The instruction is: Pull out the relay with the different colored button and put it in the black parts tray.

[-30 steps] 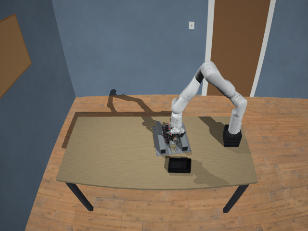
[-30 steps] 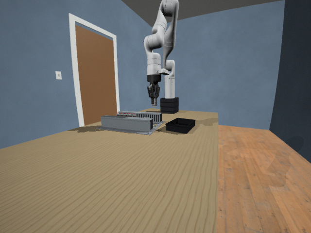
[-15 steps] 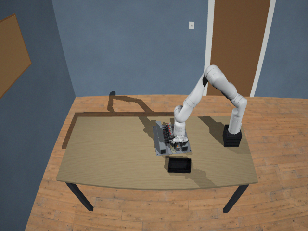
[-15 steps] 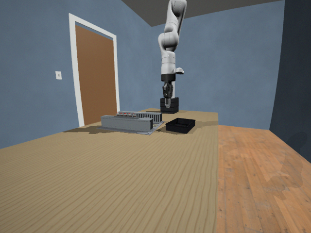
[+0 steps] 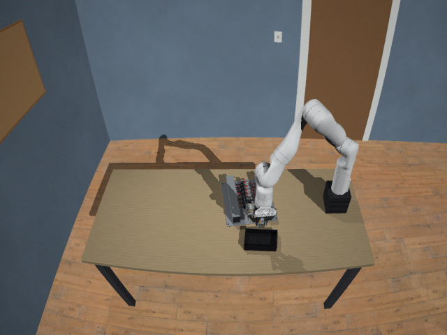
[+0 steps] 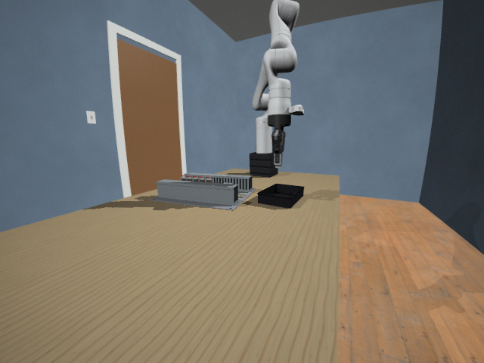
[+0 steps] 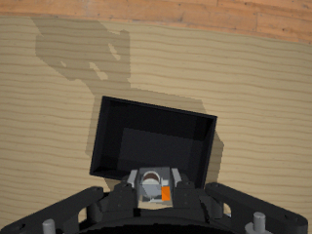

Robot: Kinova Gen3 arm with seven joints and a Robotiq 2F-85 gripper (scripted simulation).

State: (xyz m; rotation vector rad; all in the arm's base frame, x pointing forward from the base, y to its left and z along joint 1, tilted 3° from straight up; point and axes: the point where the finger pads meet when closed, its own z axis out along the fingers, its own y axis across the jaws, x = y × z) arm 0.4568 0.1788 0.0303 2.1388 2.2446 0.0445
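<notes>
Now: the black parts tray 20 mm to the left of my hand and 120 mm below it. Also, from my hand: grey panel 30 mm ahead, 260 mm to the right, 140 mm below; then clear relay 10 mm below.
</notes>
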